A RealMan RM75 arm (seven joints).
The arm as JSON. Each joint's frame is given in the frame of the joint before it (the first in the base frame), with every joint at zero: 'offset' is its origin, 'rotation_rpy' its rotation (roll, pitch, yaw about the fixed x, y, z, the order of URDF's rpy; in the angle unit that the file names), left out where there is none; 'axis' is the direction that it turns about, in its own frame. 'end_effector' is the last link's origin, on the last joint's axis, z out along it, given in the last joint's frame.
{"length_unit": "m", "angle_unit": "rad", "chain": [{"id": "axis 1", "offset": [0.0, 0.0, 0.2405], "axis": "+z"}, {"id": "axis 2", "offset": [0.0, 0.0, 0.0], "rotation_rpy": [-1.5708, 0.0, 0.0], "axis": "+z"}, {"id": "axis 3", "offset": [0.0, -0.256, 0.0], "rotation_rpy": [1.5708, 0.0, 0.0], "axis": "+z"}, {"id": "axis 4", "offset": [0.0, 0.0, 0.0], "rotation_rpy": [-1.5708, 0.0, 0.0], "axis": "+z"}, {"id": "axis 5", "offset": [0.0, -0.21, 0.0], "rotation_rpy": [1.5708, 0.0, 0.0], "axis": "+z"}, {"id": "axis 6", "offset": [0.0, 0.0, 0.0], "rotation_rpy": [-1.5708, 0.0, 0.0], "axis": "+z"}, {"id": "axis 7", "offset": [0.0, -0.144, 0.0], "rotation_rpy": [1.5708, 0.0, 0.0], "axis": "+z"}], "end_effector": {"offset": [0.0, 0.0, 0.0]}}
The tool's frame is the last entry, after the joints.
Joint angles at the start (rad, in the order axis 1, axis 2, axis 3, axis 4, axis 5, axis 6, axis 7):
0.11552, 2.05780, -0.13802, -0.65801, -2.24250, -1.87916, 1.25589
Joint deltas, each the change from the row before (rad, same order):
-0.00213, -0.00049, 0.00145, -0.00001, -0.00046, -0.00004, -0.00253
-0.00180, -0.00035, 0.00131, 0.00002, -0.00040, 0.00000, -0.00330
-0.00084, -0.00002, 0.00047, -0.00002, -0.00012, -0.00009, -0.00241
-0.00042, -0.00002, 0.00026, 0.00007, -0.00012, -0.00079, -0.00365
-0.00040, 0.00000, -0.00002, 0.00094, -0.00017, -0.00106, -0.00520
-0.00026, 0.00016, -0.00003, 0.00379, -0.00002, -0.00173, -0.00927
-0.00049, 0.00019, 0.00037, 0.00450, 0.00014, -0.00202, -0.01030
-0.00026, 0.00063, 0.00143, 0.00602, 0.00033, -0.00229, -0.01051
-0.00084, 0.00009, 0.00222, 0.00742, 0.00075, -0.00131, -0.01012
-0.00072, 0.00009, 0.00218, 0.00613, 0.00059, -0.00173, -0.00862
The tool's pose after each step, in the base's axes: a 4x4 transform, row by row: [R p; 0 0 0 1], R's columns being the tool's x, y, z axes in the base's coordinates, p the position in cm. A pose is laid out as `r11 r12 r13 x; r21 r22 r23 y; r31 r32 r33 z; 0 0 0 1`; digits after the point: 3 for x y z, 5 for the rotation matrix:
0.52688 -0.78967 -0.31436 38.263; -0.51800 -0.59157 0.61783 15.529; -0.67385 -0.16269 -0.72074 5.180; 0 0 0 1
0.52839 -0.78935 -0.31262 38.306; -0.51682 -0.59119 0.61919 15.456; -0.67358 -0.16560 -0.72033 5.203; 0 0 0 1
0.52973 -0.78868 -0.31203 38.321; -0.51574 -0.59158 0.61971 15.421; -0.67334 -0.16735 -0.72014 5.208; 0 0 0 1
0.53220 -0.78686 -0.31244 38.319; -0.51366 -0.59346 0.61965 15.399; -0.67299 -0.16929 -0.72002 5.209; 0 0 0 1
0.53531 -0.78423 -0.31372 38.307; -0.51087 -0.59639 0.61914 15.373; -0.67265 -0.17117 -0.71989 5.192; 0 0 0 1
0.53943 -0.77982 -0.31764 38.265; -0.50581 -0.60169 0.61816 15.341; -0.67318 -0.17279 -0.71901 5.120; 0 0 0 1
0.54349 -0.77515 -0.32211 38.220; -0.50002 -0.60718 0.61750 15.298; -0.67424 -0.17455 -0.71759 5.040; 0 0 0 1
0.54603 -0.77087 -0.32803 38.155; -0.49365 -0.61242 0.61745 15.256; -0.67687 -0.17521 -0.71494 4.929; 0 0 0 1
0.54714 -0.76790 -0.33310 38.117; -0.48762 -0.61587 0.61882 15.199; -0.68034 -0.17615 -0.71141 4.826; 0 0 0 1
0.54803 -0.76523 -0.33777 38.079; -0.48220 -0.61898 0.61996 15.147; -0.68348 -0.17688 -0.70821 4.744; 0 0 0 1

